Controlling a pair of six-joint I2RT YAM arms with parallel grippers.
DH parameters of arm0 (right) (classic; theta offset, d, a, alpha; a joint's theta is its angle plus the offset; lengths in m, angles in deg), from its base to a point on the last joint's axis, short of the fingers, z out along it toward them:
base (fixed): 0 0 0 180
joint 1: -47.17 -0.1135 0.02 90
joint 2: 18.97 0 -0.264 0
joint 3: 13.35 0 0.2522 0
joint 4: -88.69 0 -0.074 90
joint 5: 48.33 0 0 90
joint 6: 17.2 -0.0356 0 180
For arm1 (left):
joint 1: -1.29 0.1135 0.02 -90
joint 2: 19.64 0 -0.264 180
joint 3: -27.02 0 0.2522 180
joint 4: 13.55 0 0.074 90
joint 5: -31.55 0 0 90
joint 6: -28.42 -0.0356 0 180
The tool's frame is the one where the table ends.
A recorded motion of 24 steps. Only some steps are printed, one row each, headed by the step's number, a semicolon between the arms.
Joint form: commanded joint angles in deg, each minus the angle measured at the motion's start. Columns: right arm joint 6, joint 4, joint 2, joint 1, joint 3, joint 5; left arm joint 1, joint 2, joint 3, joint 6, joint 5, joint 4.
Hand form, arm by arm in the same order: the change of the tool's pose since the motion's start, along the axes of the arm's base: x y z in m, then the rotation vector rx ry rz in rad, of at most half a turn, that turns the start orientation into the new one. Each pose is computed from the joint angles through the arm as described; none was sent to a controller.
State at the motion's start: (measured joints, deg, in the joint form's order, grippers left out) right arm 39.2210 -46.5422 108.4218 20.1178 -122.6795 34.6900; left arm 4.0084 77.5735 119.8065 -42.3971 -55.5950 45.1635
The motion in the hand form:
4: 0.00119 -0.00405 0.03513 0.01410 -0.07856 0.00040; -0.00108 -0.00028 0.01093 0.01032 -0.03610 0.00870
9: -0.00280 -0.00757 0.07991 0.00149 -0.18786 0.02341; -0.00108 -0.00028 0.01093 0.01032 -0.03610 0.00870
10: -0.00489 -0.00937 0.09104 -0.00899 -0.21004 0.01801; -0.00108 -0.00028 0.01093 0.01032 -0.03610 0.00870
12: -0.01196 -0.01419 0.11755 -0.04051 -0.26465 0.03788; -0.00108 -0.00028 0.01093 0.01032 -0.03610 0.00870
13: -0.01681 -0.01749 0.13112 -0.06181 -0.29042 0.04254; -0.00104 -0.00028 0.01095 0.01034 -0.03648 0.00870
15: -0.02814 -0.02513 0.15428 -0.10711 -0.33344 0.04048; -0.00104 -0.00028 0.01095 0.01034 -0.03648 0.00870
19: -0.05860 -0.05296 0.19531 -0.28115 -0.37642 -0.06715; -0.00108 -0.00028 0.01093 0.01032 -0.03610 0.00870
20: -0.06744 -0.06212 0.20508 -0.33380 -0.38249 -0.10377; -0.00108 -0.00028 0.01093 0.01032 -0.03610 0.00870
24: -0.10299 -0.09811 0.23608 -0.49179 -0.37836 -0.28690; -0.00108 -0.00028 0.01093 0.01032 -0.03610 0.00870
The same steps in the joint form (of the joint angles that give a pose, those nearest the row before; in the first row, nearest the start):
4: 1.05 0.76 -3.70 0.44 -1.33 0.92; -0.11 -1.12 0.81 0.31 0.72 -0.15
9: 4.04 2.34 -8.28 0.44 -3.32 3.13; -0.11 -1.12 0.81 0.31 0.72 -0.15
10: 4.39 3.19 -9.46 0.44 -3.87 4.20; -0.11 -1.12 0.81 0.31 0.72 -0.15
12: 7.06 5.46 -12.41 0.44 -5.07 6.03; -0.11 -1.12 0.81 0.31 0.72 -0.15
13: 8.28 6.84 -14.05 0.44 -5.60 7.30; -0.11 -1.11 0.81 0.31 0.72 -0.17
15: 10.16 9.27 -17.40 0.44 -5.88 10.12; -0.11 -1.11 0.81 0.31 0.72 -0.17
19: 10.93 17.59 -24.74 1.05 -5.88 21.60; -0.11 -1.12 0.81 0.31 0.72 -0.15
20: 10.91 20.11 -26.66 1.40 -5.88 24.98; -0.11 -1.12 0.81 0.31 0.72 -0.15
24: 6.93 30.18 -33.48 3.19 -5.86 36.57; -0.11 -1.12 0.81 0.31 0.72 -0.15

